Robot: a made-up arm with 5 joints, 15 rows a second.
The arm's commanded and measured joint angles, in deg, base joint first. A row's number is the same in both.
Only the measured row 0 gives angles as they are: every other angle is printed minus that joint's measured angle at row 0.
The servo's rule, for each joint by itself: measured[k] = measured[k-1] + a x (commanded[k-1-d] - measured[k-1]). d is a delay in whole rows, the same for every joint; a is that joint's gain. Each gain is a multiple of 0.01, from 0.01 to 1. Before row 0 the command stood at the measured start. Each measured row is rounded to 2 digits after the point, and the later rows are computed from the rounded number. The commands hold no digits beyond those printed.
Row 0, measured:
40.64 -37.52 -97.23 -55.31 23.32
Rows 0 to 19, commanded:
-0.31 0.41 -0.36 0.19 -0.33
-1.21 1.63 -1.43 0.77 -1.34
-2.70 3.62 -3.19 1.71 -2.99
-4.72 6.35 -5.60 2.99 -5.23
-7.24 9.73 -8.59 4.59 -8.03
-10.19 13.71 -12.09 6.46 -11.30
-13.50 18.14 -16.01 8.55 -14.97
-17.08 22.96 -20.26 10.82 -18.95
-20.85 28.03 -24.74 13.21 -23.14
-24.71 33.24 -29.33 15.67 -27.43
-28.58 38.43 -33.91 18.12 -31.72
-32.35 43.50 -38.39 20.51 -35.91
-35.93 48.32 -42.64 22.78 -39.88
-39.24 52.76 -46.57 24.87 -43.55
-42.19 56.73 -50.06 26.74 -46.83
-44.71 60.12 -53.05 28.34 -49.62
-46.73 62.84 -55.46 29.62 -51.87
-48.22 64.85 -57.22 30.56 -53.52
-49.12 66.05 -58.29 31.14 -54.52
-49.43 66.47 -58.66 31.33 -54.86
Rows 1 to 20, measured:
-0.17 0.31 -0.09 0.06 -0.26
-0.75 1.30 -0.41 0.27 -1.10
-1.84 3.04 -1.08 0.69 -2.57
-3.45 5.52 -2.16 1.36 -4.64
-5.57 8.68 -3.70 2.30 -7.28
-8.16 12.45 -5.71 3.51 -10.42
-11.15 16.72 -8.18 4.97 -13.97
-14.47 21.40 -11.08 6.67 -17.85
-18.04 26.37 -14.36 8.57 -21.98
-21.78 31.52 -17.95 10.63 -26.23
-25.59 36.70 -21.78 12.80 -30.51
-29.38 41.80 -25.77 15.04 -34.72
-33.05 46.69 -29.82 17.28 -38.74
-36.52 51.24 -33.84 19.48 -42.49
-39.70 55.36 -37.73 21.59 -45.88
-42.51 58.93 -41.41 23.55 -48.80
-44.87 61.86 -44.78 25.31 -51.19
-46.75 64.10 -47.77 26.83 -53.01
-48.08 65.56 -50.29 28.08 -54.19
-48.84 66.24 -52.30 29.02 -54.71
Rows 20 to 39, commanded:
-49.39 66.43 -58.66 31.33 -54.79
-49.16 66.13 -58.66 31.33 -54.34
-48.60 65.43 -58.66 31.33 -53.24
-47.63 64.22 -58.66 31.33 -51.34
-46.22 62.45 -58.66 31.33 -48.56
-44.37 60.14 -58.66 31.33 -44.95
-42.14 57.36 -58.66 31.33 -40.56
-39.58 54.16 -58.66 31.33 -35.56
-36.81 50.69 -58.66 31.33 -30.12
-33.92 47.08 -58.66 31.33 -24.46
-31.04 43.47 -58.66 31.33 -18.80
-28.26 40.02 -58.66 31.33 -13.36
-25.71 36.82 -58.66 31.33 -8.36
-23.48 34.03 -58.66 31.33 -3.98
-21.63 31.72 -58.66 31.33 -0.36
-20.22 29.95 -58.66 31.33 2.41
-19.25 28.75 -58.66 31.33 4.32
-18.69 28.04 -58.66 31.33 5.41
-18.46 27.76 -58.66 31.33 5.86
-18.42 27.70 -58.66 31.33 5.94
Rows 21 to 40, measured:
-49.15 66.38 -53.83 29.69 -54.77
-49.16 66.19 -54.99 30.17 -54.43
-48.85 65.62 -55.87 30.51 -53.50
-48.17 64.57 -56.54 30.75 -51.82
-47.08 62.98 -57.05 30.92 -49.28
-45.56 60.85 -57.44 31.04 -45.90
-43.64 58.23 -57.73 31.12 -41.73
-41.37 55.18 -57.95 31.18 -36.92
-38.82 51.81 -58.12 31.22 -31.62
-36.08 48.26 -58.25 31.25 -26.04
-33.26 44.67 -58.35 31.27 -20.39
-30.46 41.18 -58.42 31.29 -14.91
-27.80 37.91 -58.48 31.30 -9.80
-25.38 35.00 -58.52 31.31 -5.26
-23.28 32.54 -58.55 31.32 -1.44
-21.57 30.60 -58.58 31.32 1.56
-20.27 29.21 -58.60 31.32 3.71
-19.39 28.33 -58.61 31.32 5.04
-18.87 27.90 -58.62 31.32 5.68
-18.62 27.75 -58.63 31.32 5.88

